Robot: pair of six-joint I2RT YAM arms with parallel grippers.
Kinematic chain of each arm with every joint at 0, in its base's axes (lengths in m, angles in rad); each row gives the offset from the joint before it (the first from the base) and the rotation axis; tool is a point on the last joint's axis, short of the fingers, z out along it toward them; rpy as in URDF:
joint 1: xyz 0 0 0.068 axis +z
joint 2: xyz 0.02 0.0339 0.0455 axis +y
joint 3: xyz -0.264 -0.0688 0 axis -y
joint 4: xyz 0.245 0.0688 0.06 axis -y
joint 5: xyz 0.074 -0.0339 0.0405 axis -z
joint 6: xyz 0.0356 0 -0.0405 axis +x
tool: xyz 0 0 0 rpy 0 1.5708 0
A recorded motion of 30 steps. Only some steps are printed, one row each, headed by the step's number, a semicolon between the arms.
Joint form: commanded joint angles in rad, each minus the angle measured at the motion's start. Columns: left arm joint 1, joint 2, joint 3, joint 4, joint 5, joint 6; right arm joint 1, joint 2, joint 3, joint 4, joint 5, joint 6.
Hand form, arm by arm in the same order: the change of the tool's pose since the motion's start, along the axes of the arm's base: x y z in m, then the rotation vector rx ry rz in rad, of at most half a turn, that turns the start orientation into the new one. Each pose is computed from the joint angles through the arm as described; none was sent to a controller.
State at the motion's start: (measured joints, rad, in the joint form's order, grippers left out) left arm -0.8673 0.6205 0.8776 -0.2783 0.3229 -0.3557; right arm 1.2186 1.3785 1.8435 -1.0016 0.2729 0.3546
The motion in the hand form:
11: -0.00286 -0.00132 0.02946 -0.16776 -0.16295 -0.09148; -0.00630 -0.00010 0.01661 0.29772 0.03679 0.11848
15: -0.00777 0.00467 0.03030 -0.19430 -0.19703 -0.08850; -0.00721 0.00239 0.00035 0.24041 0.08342 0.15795
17: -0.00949 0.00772 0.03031 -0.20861 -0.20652 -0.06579; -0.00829 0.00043 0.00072 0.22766 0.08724 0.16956
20: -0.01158 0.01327 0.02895 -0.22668 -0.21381 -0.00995; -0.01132 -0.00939 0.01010 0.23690 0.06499 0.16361
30: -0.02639 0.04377 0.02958 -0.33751 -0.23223 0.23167; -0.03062 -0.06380 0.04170 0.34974 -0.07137 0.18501
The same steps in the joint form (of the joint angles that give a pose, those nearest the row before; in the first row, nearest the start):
11: 0.0003 0.0198 0.0233 0.2273 0.0926 0.0075; 0.0009 -0.0682 -0.0889 0.2730 -0.1622 0.0799
15: 0.0010 -0.0118 0.0076 0.2511 0.0914 0.0150; 0.0008 -0.0778 -0.1414 0.2481 -0.2109 0.0788
17: 0.0002 -0.0276 -0.0009 0.2608 0.0680 0.0152; 0.0006 -0.0797 -0.1348 0.2279 -0.2217 0.0716
20: 0.0019 -0.0559 -0.0165 0.2669 0.0137 0.0152; 0.0004 -0.0955 -0.1065 0.2016 -0.2083 0.0599
30: 0.0013 -0.1912 -0.0525 0.2704 -0.2325 0.0012; 0.0003 -0.2402 -0.0991 0.2155 -0.1908 -0.0147

